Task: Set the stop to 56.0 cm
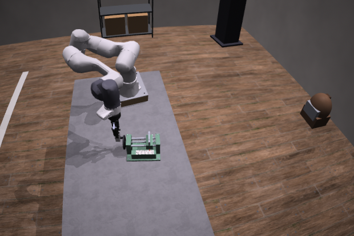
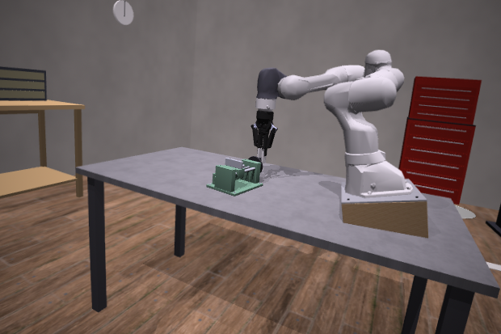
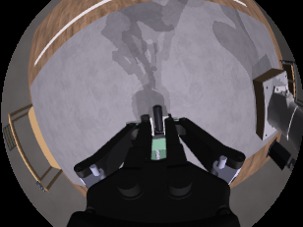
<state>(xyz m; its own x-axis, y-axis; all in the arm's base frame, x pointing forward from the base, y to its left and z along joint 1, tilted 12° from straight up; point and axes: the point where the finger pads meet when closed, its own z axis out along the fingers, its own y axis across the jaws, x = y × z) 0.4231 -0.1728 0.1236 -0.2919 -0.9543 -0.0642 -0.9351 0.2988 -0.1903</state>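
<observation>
The black handwheel lies 1 cm ahead of my hand, 2 cm to the left of it and 2 cm below it. From my hand the other things lie so: stop carriage: 8 cm ahead, 17 cm to the left, 3 cm below.
</observation>
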